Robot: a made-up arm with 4 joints.
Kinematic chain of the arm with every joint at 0, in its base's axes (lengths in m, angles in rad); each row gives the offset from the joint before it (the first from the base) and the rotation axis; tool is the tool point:
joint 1: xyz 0 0 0.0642 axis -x
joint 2: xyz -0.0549 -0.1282 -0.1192 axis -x
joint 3: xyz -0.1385 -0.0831 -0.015 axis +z
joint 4: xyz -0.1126 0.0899 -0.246 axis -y
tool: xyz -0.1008 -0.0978 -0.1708
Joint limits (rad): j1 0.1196..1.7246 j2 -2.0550..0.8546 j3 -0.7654..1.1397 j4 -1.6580..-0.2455
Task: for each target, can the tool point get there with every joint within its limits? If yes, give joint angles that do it. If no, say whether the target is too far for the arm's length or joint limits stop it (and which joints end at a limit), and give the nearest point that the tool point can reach.
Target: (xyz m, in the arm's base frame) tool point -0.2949 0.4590 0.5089
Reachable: no: joint limits stop it (at a limit: joint 1, joint 2, joint 3) | nearest point -0.3008 0.1078 0.5115 | short by 0.351 m
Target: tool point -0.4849 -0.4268 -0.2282
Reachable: yes | joints 0.5194 -0.1809 0.2250 -0.7176
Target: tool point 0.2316 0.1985 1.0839
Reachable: no: too far | nearest point -0.2915 -0.0459 0.7175 | short by 0.684 m
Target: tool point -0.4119 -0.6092 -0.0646
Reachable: yes | joints 0.6758 0.0310 0.6389 -0.4531
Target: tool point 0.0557 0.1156 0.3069
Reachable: no: joint limits stop it (at a limit: joint 1, joint 2, joint 3, joint 4) | nearest point -0.3007 0.1078 0.5112 | short by 0.411 m
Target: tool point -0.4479 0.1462 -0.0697
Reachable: yes | joints 0.6491 -1.6626 -0.5701 -0.6633
